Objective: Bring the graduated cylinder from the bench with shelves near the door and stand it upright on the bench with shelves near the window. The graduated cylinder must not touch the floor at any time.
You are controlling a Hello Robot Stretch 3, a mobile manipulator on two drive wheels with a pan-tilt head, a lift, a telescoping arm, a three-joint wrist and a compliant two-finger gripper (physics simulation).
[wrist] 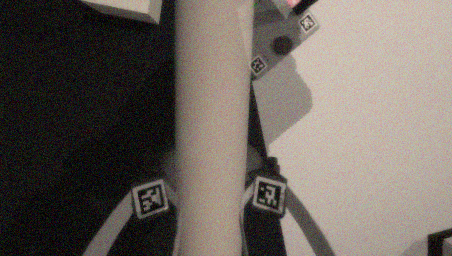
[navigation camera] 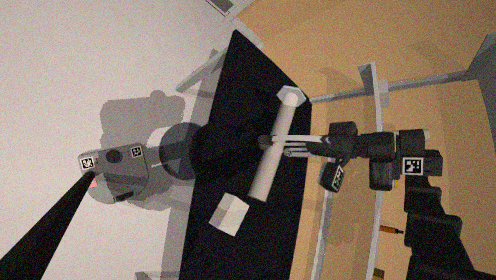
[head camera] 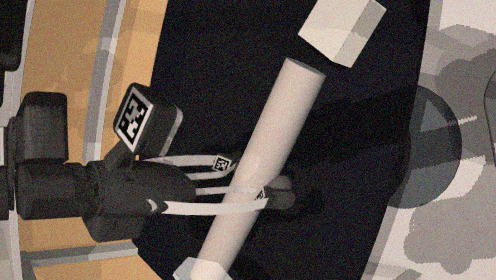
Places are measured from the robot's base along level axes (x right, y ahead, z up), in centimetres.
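Pixels of known places: gripper, fingertip midpoint: [navigation camera: 265,147] [head camera: 273,177]; robot's base, origin of the base link: [navigation camera: 113,155].
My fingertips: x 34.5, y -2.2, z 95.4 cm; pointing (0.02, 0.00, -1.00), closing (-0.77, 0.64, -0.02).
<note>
For each thing: its top centre in the pictures, then the offset to it from my fingertips. "*": a spot on its surface instead. Level surfaces: height alone.
- graduated cylinder, middle of its top: [head camera: 217,197] [navigation camera: 291,139] dx +1.3, dy +1.5, dz +7.7 cm
- long pale tube with a hexagonal foot, surface spot: [head camera: 197,267] * dx +9.9, dy +10.6, dz +5.9 cm
- bench, its level: dz -19.2 cm
- white block, middle of its top: [head camera: 332,16] [navigation camera: 234,216] dx -5.5, dy -23.5, dz -13.4 cm
- dark round disc, surface spot: [head camera: 437,150] * dx +4.4, dy -3.1, dz -92.4 cm
The graduated cylinder [head camera: 280,120] [navigation camera: 272,160] [wrist: 212,100], a long pale tube with a hexagonal foot [head camera: 197,267] [navigation camera: 296,92], lies roughly level, on its side. My gripper [head camera: 250,179] [navigation camera: 276,146] [wrist: 210,163] is shut on its tube, between foot and open end. The tube shows over the black top of a bench [head camera: 210,65] [navigation camera: 222,170] [wrist: 75,115] in the head and navigation views. I cannot tell its height above the top, nor whether this bench is the one near the window. The foot does not show in the wrist view.
A white block [head camera: 332,27] [navigation camera: 229,215] [wrist: 132,7] sits on the bench beyond the tube's open end. Grey shelf rails [head camera: 100,75] [navigation camera: 322,240] run behind the bench. My base [navigation camera: 122,167] [wrist: 269,45] and a dark round disc [head camera: 437,150] [navigation camera: 177,152] are on its open side.
</note>
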